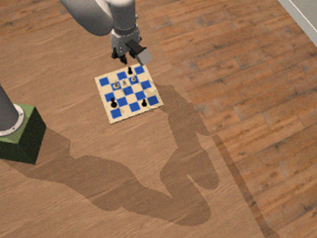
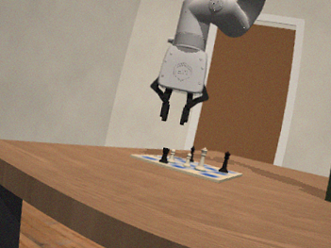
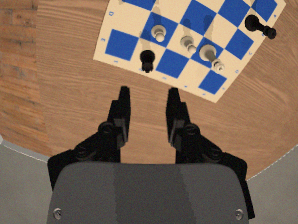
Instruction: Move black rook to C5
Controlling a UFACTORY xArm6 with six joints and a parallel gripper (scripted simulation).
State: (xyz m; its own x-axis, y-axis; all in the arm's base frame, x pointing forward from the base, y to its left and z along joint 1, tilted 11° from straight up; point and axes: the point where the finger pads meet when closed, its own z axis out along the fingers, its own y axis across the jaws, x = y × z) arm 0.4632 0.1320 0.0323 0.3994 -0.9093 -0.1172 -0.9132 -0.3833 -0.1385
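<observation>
Right now the blue-and-cream chessboard is 11 cm below my hand, 8 cm to the right of it and 3 cm behind it.
</observation>
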